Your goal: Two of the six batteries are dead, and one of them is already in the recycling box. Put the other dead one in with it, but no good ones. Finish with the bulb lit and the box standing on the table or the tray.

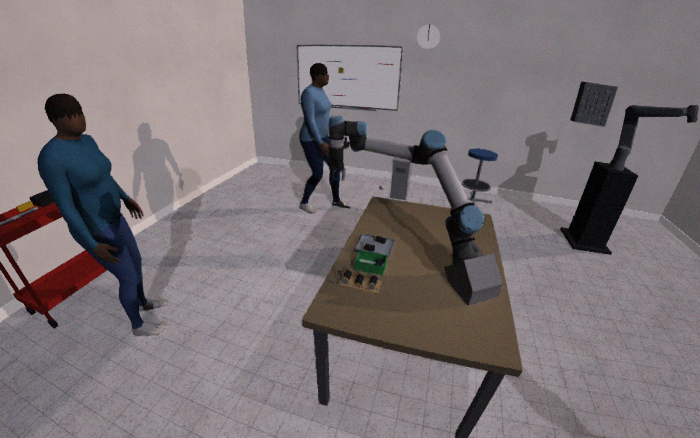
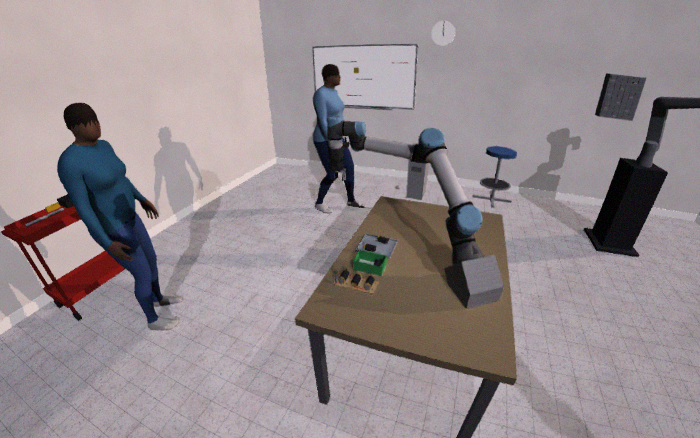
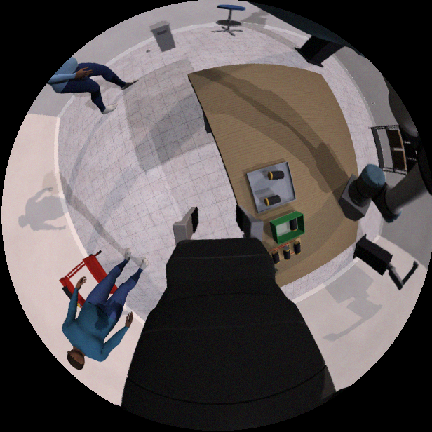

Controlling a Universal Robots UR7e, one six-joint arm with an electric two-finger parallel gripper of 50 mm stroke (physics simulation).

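Places are measured from the arm's base along level axes (x left, y ahead, z down), in millimetres.
Where they show: gripper, fingertip midpoint: (image 1: 339, 178) (image 2: 340, 179); arm's base, origin of the base link: (image 1: 468, 260) (image 2: 468, 262).
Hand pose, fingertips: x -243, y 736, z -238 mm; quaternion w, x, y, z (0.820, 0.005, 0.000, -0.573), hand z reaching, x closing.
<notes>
Things, the pixels of their centre, and the offset from my fingertips. Level surfaces: height alone.
- green recycling box, body centre: (image 2: 370, 262) (image 1: 371, 262) dx +272, dy -256, dz +329 mm
- grey tray, body centre: (image 2: 377, 245) (image 1: 375, 245) dx +72, dy -242, dz +353 mm
- table, its level: dz +358 mm
My gripper (image 1: 340, 174) (image 2: 339, 175) (image 3: 216, 213) is open and empty, high up beyond the table's left edge. The green recycling box (image 1: 369, 268) (image 2: 367, 268) (image 3: 274, 232) stands on the table with one dark battery (image 3: 293, 225) inside. Two black batteries with yellow ends, one (image 1: 380, 239) (image 2: 382, 240) (image 3: 276, 175) and another (image 1: 369, 247) (image 2: 370, 247) (image 3: 272, 200), lie in the grey tray (image 1: 383, 247) (image 2: 386, 249) (image 3: 285, 187). Three batteries (image 1: 359, 280) (image 2: 356, 279) (image 3: 286, 254) sit in a row on the wooden circuit board. Whether the bulb is lit cannot be told.
The arm's grey base block (image 1: 482, 278) (image 2: 481, 281) stands at the right of the table (image 1: 412, 320) (image 2: 412, 320) (image 3: 250, 110). A person in light blue (image 1: 314, 116) (image 2: 328, 108) stands behind the gripper. Another person (image 1: 82, 175) (image 2: 100, 178) (image 3: 92, 325) stands left, by a red cart.
</notes>
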